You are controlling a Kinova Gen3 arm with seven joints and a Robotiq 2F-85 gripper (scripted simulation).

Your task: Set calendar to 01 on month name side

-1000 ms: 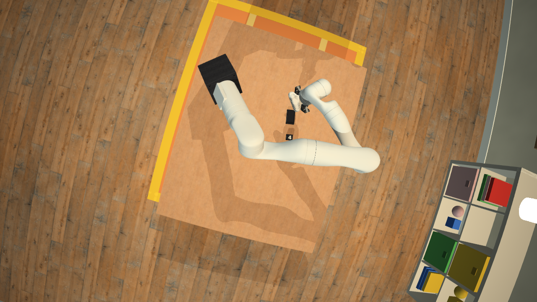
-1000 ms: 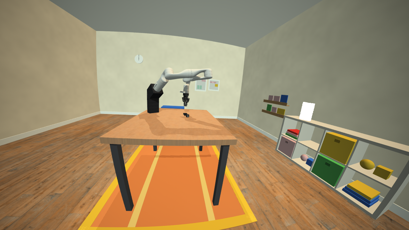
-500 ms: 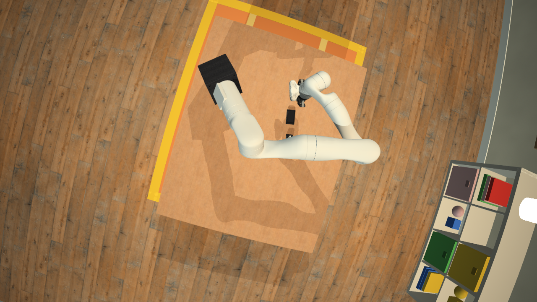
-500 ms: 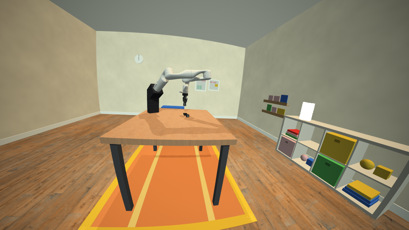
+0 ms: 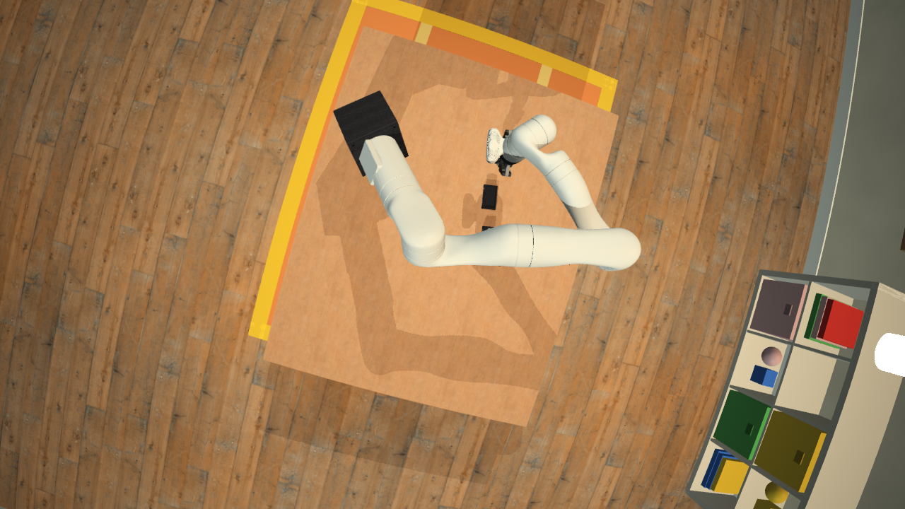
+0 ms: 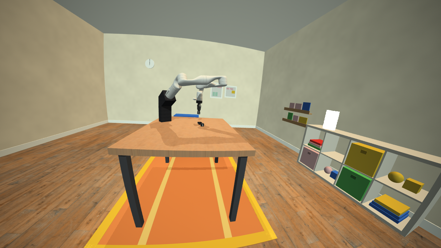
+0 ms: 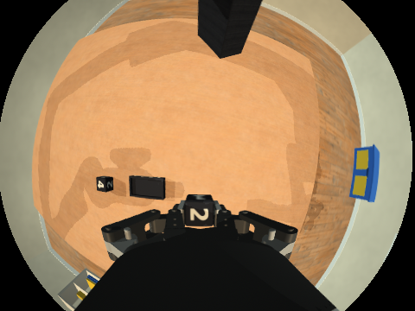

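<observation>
Right now the black digit cube is 1 cm below my hand. From my hand the other things lie so: black calendar tray (12 cm below, 11 cm to the right, 2 cm behind).
</observation>
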